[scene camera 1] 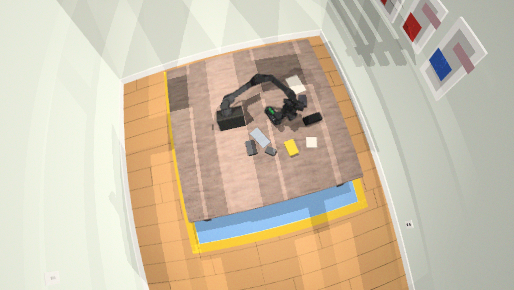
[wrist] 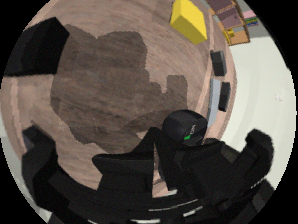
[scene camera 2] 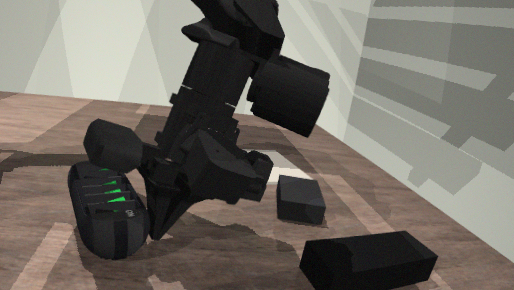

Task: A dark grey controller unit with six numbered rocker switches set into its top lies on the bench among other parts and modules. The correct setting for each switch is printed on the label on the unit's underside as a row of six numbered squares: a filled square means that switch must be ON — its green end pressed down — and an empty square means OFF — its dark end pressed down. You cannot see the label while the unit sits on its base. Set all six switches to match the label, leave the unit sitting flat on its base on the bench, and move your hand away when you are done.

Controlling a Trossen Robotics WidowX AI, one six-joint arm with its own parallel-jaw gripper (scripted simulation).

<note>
My gripper [scene camera 2: 153, 238] is shut and holds nothing.
My gripper is seen too in the wrist view [wrist: 153, 129].
</note>
